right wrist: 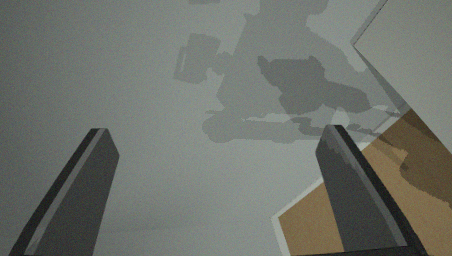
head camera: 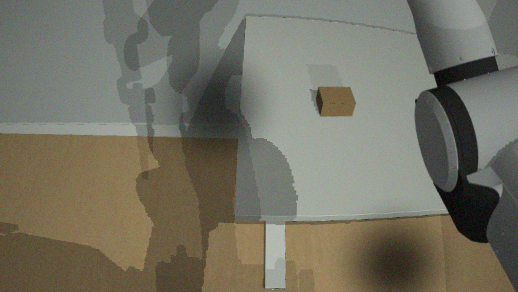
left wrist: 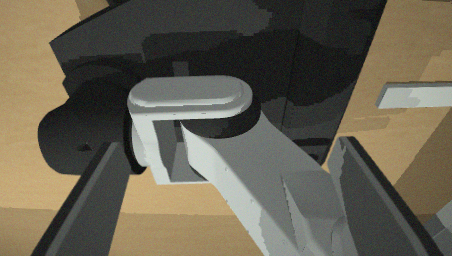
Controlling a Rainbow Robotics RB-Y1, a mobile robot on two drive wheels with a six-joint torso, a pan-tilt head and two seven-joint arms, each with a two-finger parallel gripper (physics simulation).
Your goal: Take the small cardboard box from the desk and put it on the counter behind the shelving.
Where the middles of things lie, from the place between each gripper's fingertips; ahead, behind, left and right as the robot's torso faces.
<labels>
The small cardboard box (head camera: 332, 101) is 800 mm ahead of my left hand, 440 mm to the right of it and 210 mm above it.
Now: the small cardboard box 7 cm ahead of my right hand, 12 cm to the right of it and 60 cm below it.
</labels>
